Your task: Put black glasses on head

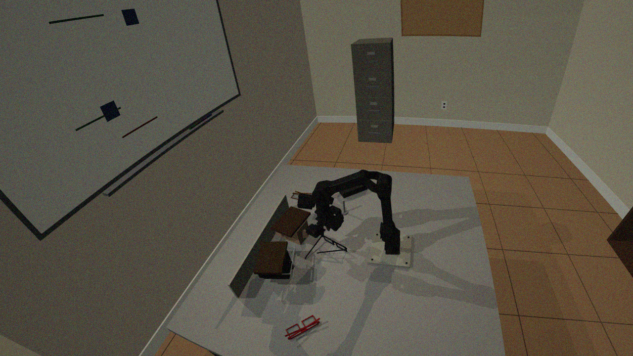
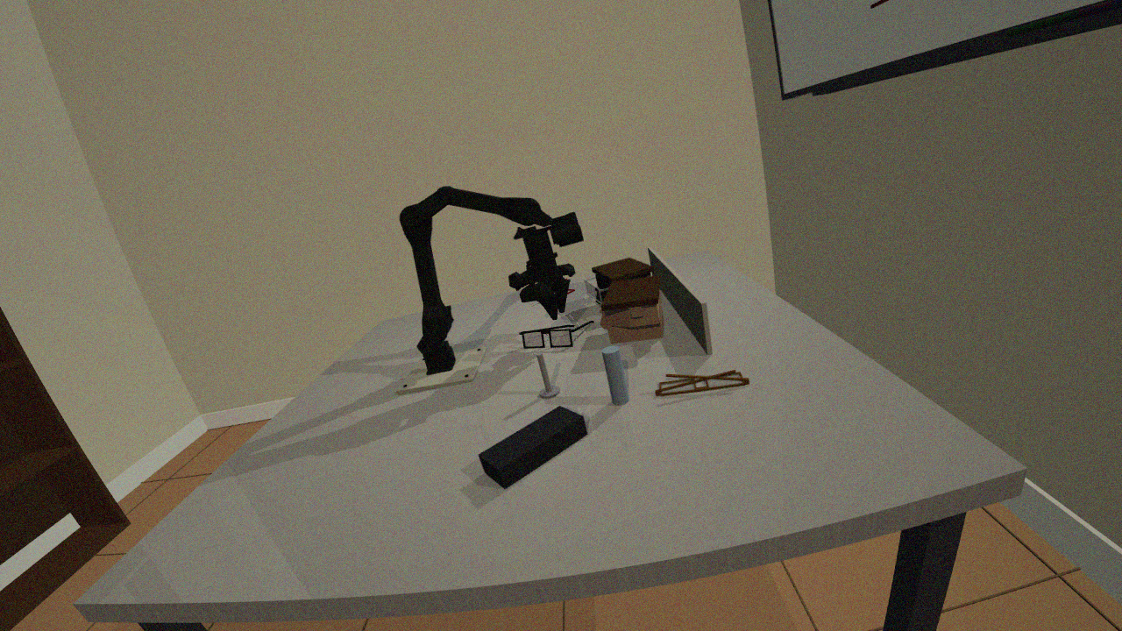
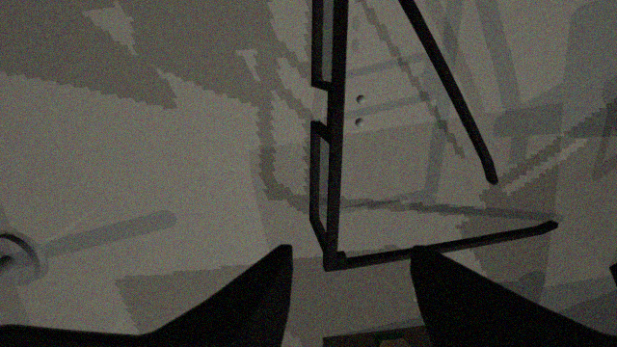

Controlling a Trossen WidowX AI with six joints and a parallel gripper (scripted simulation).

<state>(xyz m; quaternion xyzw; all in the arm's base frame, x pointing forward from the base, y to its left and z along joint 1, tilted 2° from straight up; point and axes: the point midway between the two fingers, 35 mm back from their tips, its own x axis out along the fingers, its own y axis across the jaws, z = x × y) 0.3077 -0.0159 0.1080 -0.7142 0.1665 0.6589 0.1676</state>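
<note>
Now: the grey post 230 mm to the right of my gripper tip, 50 mm below it and 50 mm behind it. Also, from my gripper tip: panel: 300 mm ahead, 70 mm to the left, 20 mm below; pale blue cylinder: 320 mm to the right, 70 mm ahead, 20 mm below; dark box: 420 mm to the right, 80 mm behind, 60 mm below.
</note>
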